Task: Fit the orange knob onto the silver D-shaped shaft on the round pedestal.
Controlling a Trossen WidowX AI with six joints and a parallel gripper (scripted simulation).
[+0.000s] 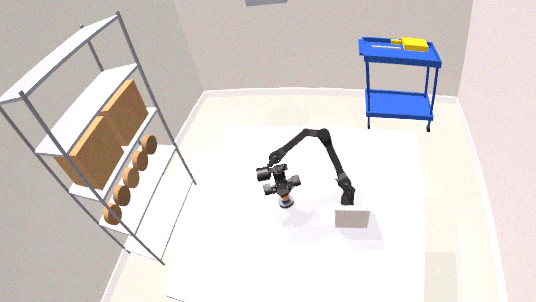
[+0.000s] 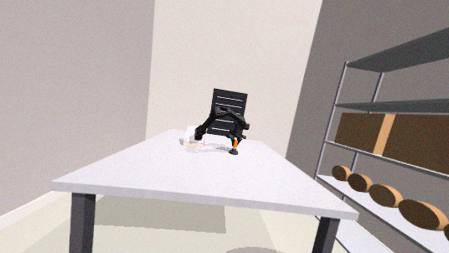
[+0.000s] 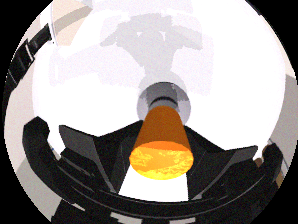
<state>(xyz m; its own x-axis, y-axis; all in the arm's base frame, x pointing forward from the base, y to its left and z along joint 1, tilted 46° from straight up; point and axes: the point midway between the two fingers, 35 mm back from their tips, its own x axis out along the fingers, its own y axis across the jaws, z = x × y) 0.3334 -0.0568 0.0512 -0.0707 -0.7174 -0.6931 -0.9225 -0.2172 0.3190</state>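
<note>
Now: the orange knob 3 cm above my gripper tip. Also, from my gripper tip: pedestal (4 cm below).
</note>
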